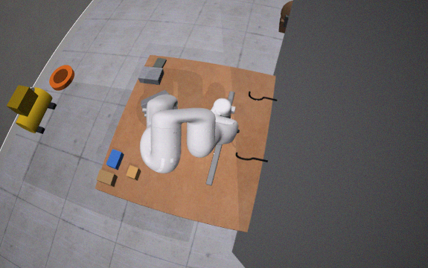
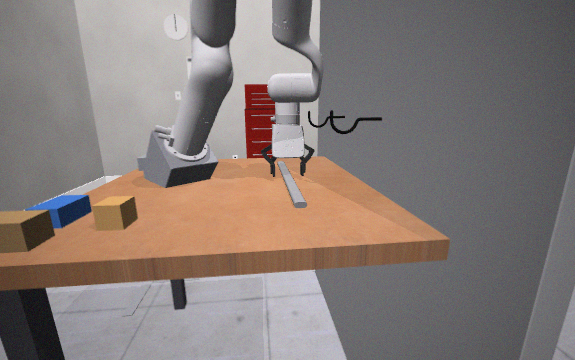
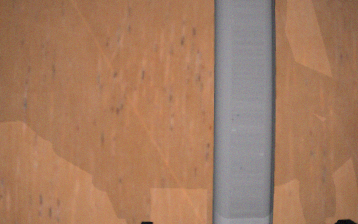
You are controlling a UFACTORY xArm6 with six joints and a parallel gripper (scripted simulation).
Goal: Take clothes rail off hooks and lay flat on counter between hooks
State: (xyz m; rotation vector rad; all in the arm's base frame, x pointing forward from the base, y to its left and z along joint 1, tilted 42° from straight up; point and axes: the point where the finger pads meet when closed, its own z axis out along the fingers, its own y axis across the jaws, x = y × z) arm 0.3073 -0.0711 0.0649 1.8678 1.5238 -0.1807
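The clothes rail is 2 cm below my hand. From my hand the other things lie so: orange block: 45 cm behind, 18 cm to the right; then grey wall: 24 cm ahead, 8 cm to the right, 40 cm above; then grey box: 38 cm behind, 41 cm to the left.
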